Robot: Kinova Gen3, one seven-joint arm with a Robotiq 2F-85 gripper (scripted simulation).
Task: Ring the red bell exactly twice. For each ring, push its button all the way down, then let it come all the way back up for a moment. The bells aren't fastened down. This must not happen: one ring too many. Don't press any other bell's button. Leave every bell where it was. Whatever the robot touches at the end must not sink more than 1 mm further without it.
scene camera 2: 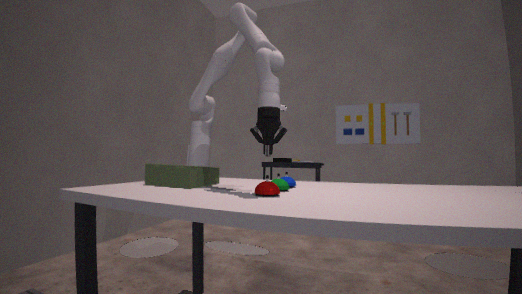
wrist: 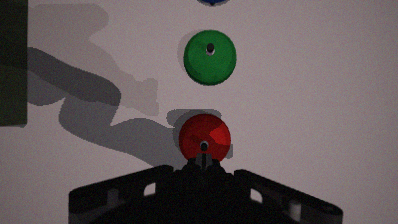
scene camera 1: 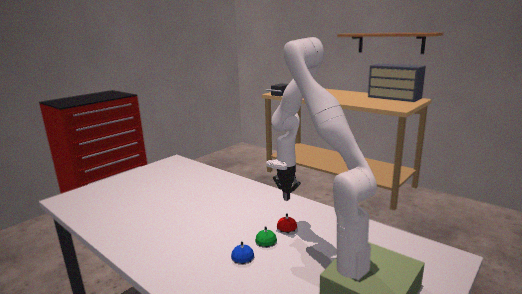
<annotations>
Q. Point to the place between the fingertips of my gripper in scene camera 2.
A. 267, 156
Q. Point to a green bell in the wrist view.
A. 206, 68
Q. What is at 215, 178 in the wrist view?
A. My gripper.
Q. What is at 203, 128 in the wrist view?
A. A red bell.
</annotations>
